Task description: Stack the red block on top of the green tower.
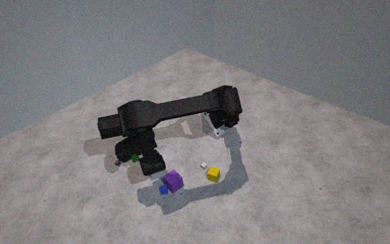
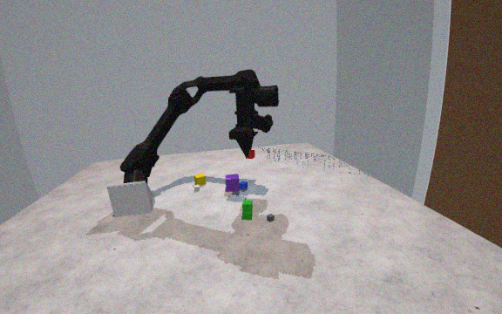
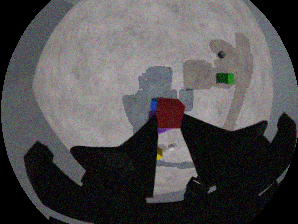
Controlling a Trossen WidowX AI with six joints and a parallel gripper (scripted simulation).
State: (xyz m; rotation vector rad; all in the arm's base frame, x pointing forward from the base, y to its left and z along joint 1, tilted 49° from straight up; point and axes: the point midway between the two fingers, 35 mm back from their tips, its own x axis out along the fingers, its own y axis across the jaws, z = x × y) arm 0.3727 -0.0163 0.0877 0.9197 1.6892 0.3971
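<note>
My gripper tip is now 20 cm to the left of the small grey block, 12 cm above it and 2 cm short of it. Round my gripper tip: purple block: 10 cm below, 6 cm behind, 3 cm to the left; blue block: 12 cm below, 2 cm to the left, 2 cm behind; red block: 1 cm ahead.
</note>
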